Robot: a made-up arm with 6 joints. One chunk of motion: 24 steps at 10 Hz.
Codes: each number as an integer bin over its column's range. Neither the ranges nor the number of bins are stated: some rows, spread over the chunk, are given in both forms.
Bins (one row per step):
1: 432 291 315 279 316 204
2: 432 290 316 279 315 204
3: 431 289 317 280 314 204
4: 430 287 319 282 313 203
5: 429 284 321 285 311 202
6: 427 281 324 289 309 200
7: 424 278 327 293 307 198
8: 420 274 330 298 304 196
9: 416 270 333 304 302 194
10: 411 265 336 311 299 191
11: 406 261 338 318 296 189
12: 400 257 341 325 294 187
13: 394 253 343 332 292 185
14: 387 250 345 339 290 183
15: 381 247 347 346 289 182
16: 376 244 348 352 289 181
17: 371 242 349 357 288 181
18: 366 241 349 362 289 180
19: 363 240 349 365 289 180
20: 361 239 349 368 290 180
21: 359 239 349 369 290 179
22: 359 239 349 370 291 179
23: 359 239 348 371 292 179
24: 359 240 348 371 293 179
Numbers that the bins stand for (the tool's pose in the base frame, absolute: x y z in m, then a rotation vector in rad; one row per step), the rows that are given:
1: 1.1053 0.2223 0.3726 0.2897 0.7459 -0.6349
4: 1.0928 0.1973 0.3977 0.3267 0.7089 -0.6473
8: 1.0301 0.1159 0.4665 0.5240 0.5979 -0.7336
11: 0.9425 0.0344 0.5166 0.7705 0.4993 -0.8199
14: 0.8235 -0.0344 0.5605 1.0295 0.4253 -0.8938
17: 0.7233 -0.0845 0.5855 1.2514 0.4007 -0.9185
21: 0.6481 -0.1033 0.5855 1.3993 0.4253 -0.9432
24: 0.6481 -0.0971 0.5793 1.4240 0.4623 -0.9432
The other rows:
2: 1.1053 0.2160 0.3789 0.2897 0.7336 -0.6349
3: 1.0990 0.2098 0.3851 0.3021 0.7212 -0.6349
5: 1.0865 0.1785 0.4102 0.3637 0.6842 -0.6596
6: 1.0740 0.1597 0.4290 0.4130 0.6596 -0.6842
7: 1.0552 0.1409 0.4477 0.4623 0.6349 -0.7089
9: 1.0051 0.0908 0.4853 0.5979 0.5733 -0.7582
10: 0.9738 0.0595 0.5041 0.6842 0.5363 -0.7952
12: 0.9049 0.0094 0.5354 0.8568 0.4747 -0.8445
13: 0.8673 -0.0157 0.5479 0.9432 0.4500 -0.8692
15: 0.7859 -0.0532 0.5730 1.1158 0.4130 -0.9062
16: 0.7546 -0.0720 0.5793 1.1897 0.4130 -0.9185
18: 0.6920 -0.0908 0.5855 1.3130 0.4130 -0.9308
19: 0.6732 -0.0971 0.5855 1.3500 0.4130 -0.9308
20: 0.6607 -0.1033 0.5855 1.3870 0.4253 -0.9308
22: 0.6481 -0.1033 0.5855 1.4116 0.4377 -0.9432
23: 0.6481 -0.1033 0.5793 1.4240 0.4500 -0.9432

